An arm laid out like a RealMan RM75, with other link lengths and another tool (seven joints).
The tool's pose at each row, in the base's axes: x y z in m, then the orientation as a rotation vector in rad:
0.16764 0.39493 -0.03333 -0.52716 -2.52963 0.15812
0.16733 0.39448 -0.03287 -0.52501 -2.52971 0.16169
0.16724 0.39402 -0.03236 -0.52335 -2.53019 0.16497
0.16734 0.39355 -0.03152 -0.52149 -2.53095 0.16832
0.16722 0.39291 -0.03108 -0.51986 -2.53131 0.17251
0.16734 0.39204 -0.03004 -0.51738 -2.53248 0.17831
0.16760 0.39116 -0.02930 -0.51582 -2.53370 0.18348
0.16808 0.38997 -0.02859 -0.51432 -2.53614 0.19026
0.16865 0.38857 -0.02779 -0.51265 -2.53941 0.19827
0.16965 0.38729 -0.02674 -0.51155 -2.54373 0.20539
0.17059 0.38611 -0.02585 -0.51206 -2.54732 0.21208
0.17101 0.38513 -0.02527 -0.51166 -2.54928 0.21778
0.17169 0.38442 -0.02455 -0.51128 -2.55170 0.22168
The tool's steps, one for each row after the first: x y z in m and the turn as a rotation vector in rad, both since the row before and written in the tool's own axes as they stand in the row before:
0.00029 -0.00062 -0.00022 0.00295 -0.00052 -0.00080
0.00014 -0.00056 -0.00038 0.00255 -0.00091 -0.00055
0.00015 -0.00058 -0.00076 0.00259 -0.00118 -0.00070
0.00005 -0.00072 -0.00030 0.00319 -0.00099 -0.00033
0.00007 -0.00099 -0.00093 0.00433 -0.00200 -0.00067
-0.00019 -0.00089 -0.00075 0.00367 -0.00203 -0.00015
-0.00050 -0.00110 -0.00083 0.00450 -0.00354 0.00012
-0.00062 -0.00129 -0.00094 0.00520 -0.00458 0.00018
-0.00079 -0.00111 -0.00137 0.00423 -0.00549 0.00032
-0.00079 -0.00100 -0.00120 0.00371 -0.00487 0.00143
-0.00045 -0.00091 -0.00067 0.00357 -0.00302 0.00071
-0.00049 -0.00062 -0.00093 0.00223 -0.00310 0.00033

